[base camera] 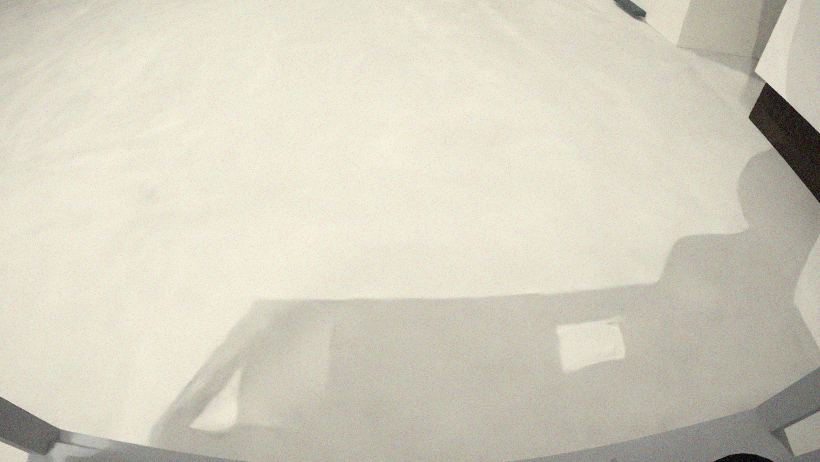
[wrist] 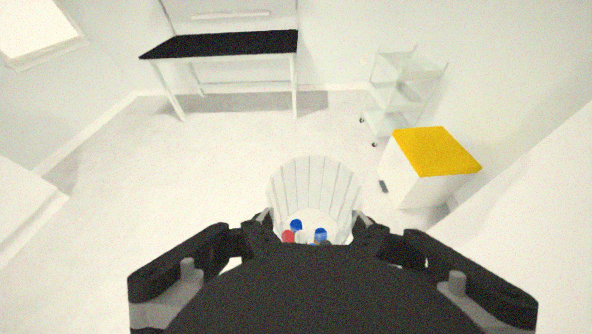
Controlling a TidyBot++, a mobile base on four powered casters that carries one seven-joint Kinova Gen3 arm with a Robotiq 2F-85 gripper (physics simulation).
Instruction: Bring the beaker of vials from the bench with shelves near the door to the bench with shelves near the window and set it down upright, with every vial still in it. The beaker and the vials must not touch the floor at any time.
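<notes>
The clear ribbed beaker [wrist: 314, 185] is between the fingers in the wrist view. My gripper [wrist: 311, 219] is shut on it. Inside the beaker are several vials; a blue-capped vial [wrist: 296, 225], a second blue-capped vial [wrist: 320, 234] and a red-capped vial [wrist: 288, 236] show, and the rest are partly hidden by the gripper body. A black-topped bench [wrist: 225, 44] with a pale shelf above it stands beyond the beaker at the upper left, near a window [wrist: 35, 25]. Neither the gripper nor the beaker shows in the base camera view.
A white cabinet with a yellow top [wrist: 436, 151] stands at the right, with a wheeled glass-shelved cart [wrist: 394, 107] behind it. A white surface edge [wrist: 30, 200] shows at the left. In the base camera view, a unit with a dark plinth [base camera: 789, 137] is at the right.
</notes>
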